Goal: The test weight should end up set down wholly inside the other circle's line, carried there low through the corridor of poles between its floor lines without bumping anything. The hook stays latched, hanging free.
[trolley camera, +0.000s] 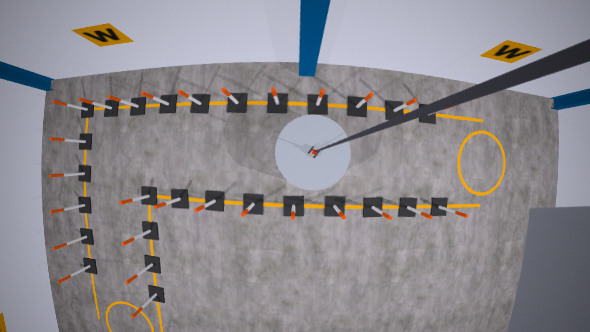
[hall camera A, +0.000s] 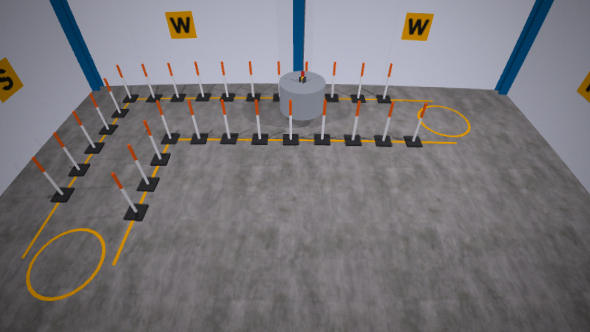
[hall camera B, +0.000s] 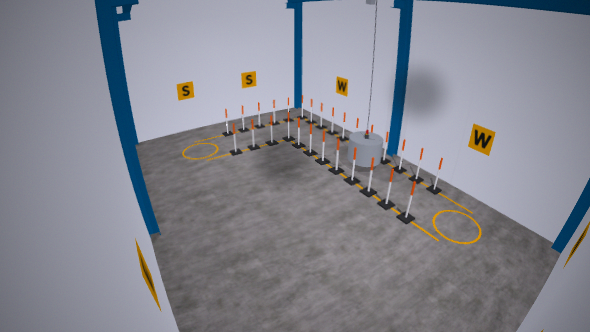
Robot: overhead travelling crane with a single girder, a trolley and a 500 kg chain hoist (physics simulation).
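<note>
The test weight (hall camera A: 302, 104) (hall camera B: 365, 151) (trolley camera: 295, 167), a grey cylinder, hangs upright and low over the floor between the two pole rows of the corridor's long leg. In the trolley view its outline lies between both floor lines (trolley camera: 465, 205) and shows no contact with a pole. My hook (hall camera A: 302, 78) (hall camera B: 367, 134) (trolley camera: 313, 152) is shut at its top centre; the latch is too small to make out. The circle at the long leg's end (hall camera A: 452, 136) (hall camera B: 481, 232) (trolley camera: 458, 162) holds nothing. The other circle (hall camera A: 51, 299) (hall camera B: 183, 151) (trolley camera: 120, 302) lies at the short leg's end.
Orange-tipped white poles on black bases line the corridor; an inner-row base (hall camera A: 291, 139) (trolley camera: 293, 206) and an outer-row base (trolley camera: 318, 106) stand close to the weight. The corridor bends at the far left corner. A blue column (hall camera A: 298, 35) (trolley camera: 311, 40) stands at the W wall.
</note>
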